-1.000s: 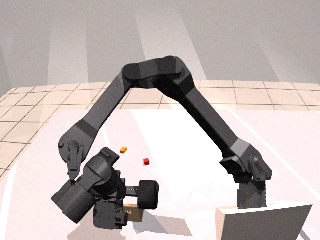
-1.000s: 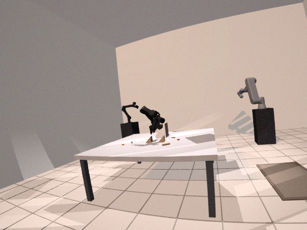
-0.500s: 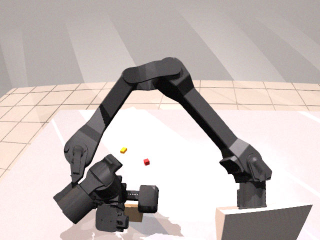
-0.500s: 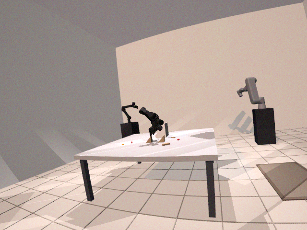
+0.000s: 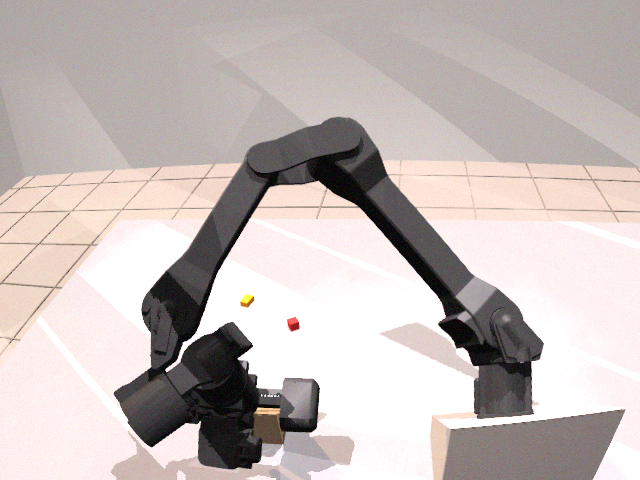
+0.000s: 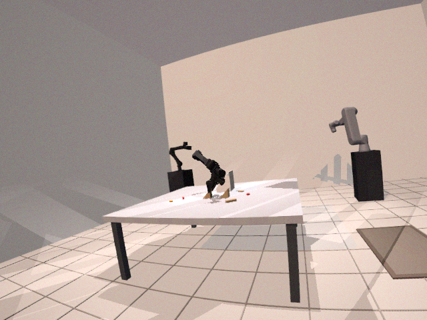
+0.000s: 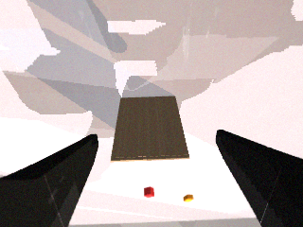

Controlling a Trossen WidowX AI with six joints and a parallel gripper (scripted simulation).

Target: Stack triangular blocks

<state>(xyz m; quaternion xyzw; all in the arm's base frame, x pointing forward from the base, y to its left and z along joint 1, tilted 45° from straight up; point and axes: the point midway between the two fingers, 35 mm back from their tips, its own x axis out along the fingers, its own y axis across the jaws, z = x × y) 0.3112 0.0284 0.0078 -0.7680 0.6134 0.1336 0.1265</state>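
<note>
Now: gripper tip 20 mm to the left of the tan triangular block and 30 mm above it. The rest, counted from my gripper tip: wooden stick: 150 mm ahead, 230 mm to the left, 40 mm below; then small red cube: 20 mm ahead, 250 mm to the right, 40 mm below.
</note>
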